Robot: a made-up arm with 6 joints. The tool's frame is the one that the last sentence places.
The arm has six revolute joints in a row. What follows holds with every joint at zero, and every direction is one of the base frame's. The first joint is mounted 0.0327 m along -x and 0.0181 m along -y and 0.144 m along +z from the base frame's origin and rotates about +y. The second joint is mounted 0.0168 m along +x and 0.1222 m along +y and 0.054 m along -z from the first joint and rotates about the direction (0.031, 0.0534, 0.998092). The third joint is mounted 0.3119 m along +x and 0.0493 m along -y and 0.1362 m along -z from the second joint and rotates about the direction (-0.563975, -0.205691, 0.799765). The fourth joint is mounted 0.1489 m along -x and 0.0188 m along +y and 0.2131 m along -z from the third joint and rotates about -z. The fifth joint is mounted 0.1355 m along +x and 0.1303 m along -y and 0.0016 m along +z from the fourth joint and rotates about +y. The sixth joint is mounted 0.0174 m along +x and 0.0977 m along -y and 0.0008 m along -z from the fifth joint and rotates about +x. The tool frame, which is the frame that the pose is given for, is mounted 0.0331 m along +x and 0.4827 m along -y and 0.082 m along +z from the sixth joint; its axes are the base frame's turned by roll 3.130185, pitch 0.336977 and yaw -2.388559 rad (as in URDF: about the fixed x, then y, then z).
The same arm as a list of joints. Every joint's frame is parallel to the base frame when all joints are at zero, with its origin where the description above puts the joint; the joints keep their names.
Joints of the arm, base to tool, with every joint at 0 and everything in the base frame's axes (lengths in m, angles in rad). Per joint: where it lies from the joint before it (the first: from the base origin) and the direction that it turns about. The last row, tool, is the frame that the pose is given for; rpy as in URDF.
joint 1: origin -0.0327 -0.0181 0.144 axis 0 1 0
joint 2: origin 0.0168 0.1222 -0.054 axis 0.031 0.0534 0.998092
joint 3: origin 0.3119 -0.0493 -0.1362 axis -0.563975 -0.205691 0.799765
joint 4: origin -0.1489 0.0188 -0.2131 axis 0 0 -1
joint 5: origin 0.1355 -0.1303 0.0016 axis 0 1 0
joint 6: origin 0.0174 -0.0977 -0.0008 axis 1 0 0
tool: origin 0.0331 -0.4827 0.082 rpy 3.1302 0.337 -2.3886

